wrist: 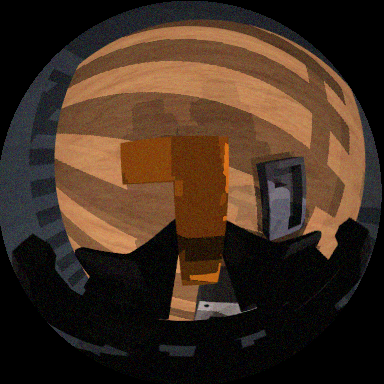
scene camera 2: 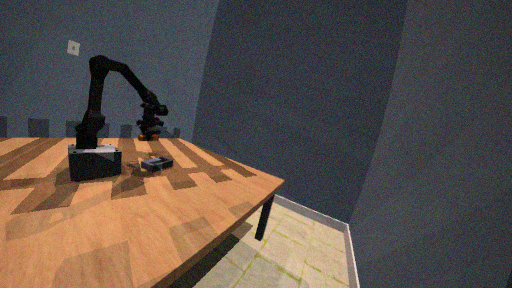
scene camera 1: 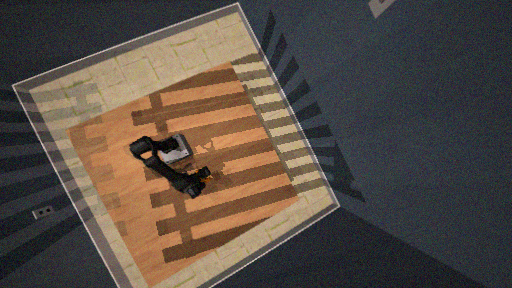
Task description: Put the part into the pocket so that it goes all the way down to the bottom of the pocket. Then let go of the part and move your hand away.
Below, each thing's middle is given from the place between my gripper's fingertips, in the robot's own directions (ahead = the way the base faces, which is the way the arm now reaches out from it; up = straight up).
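The pocket block (wrist: 282, 182) is 16 cm to the right of my hand, 10 cm below it and 1 cm ahead of it. As for the orange part (wrist: 197, 165), I find it 2 cm above my hand, 1 cm to the left of it and also 1 cm ahead.
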